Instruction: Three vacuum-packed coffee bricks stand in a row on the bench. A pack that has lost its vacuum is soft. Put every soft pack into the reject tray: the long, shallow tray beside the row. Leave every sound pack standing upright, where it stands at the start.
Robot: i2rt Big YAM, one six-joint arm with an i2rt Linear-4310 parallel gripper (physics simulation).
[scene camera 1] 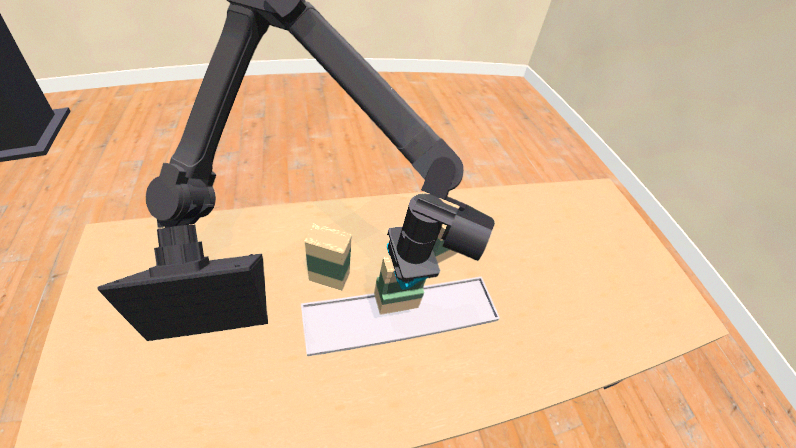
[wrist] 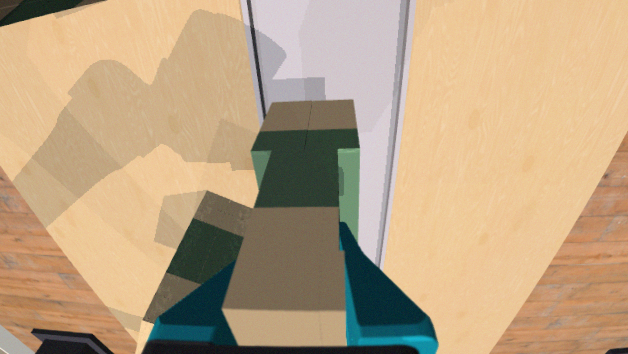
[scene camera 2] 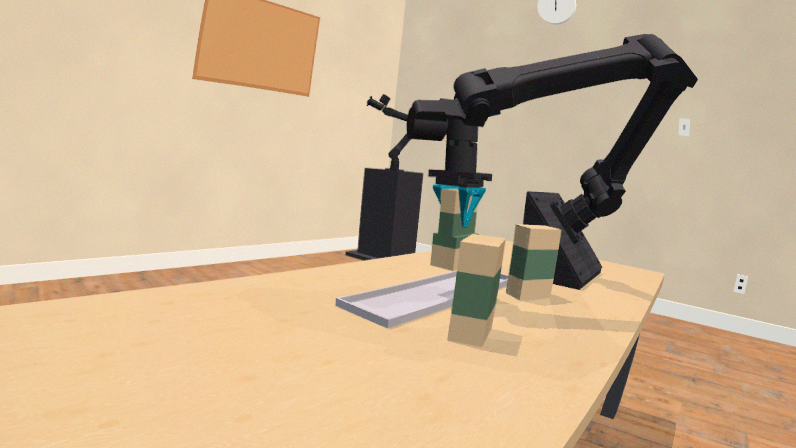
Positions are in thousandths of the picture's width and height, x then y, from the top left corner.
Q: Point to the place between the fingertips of my gripper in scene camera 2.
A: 575, 506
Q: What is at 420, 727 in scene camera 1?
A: A reject tray.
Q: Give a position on a reject tray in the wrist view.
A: At 482, 162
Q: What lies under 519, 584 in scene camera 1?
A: My gripper.
